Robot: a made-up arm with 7 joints.
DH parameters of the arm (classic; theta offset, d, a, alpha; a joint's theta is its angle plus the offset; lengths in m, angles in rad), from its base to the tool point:
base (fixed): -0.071 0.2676 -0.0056 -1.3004
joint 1: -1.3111 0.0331 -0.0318 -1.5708
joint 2: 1.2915 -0.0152 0 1.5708
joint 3: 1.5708 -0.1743 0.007 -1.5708
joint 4: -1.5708 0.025 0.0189 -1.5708
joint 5: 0 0.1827 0.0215 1.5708
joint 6: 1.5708 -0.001 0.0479 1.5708
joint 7: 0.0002 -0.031 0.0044 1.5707
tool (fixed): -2.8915 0.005 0 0
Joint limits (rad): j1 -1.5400..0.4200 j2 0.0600..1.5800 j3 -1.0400..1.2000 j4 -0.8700..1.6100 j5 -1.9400..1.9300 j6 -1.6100..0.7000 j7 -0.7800..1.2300
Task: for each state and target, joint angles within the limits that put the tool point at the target. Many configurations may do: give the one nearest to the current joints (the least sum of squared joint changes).
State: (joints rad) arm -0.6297 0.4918 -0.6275 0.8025 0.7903 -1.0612 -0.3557
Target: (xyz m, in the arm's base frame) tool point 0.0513 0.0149 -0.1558
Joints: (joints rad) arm -0.2660 0.1734 -0.8035 1.3032 0.8435 -0.9115 -0.3153
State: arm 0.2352 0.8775 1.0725 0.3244 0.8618 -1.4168 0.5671
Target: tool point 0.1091 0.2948 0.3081
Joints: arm 0.1546 1.0773 1.1756 0.2625 0.8218 -1.3881 0.5711
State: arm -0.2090 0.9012 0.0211 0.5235 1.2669 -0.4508 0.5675
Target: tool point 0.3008 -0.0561 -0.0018
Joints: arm -0.7984 0.0600 -0.3867 0.9712 1.2926 -0.5563 0.5795
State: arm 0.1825 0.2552 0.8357 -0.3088 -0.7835 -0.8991 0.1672
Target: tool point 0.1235 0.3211 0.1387
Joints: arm -0.1540 0.4770 0.7829 0.3527 -0.8441 -0.7806 0.1942
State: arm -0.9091 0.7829 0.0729 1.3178 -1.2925 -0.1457 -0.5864
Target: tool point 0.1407 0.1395 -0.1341
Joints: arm -0.5502 0.2065 0.0874 1.6100 -1.2912 -0.3409 -0.4912
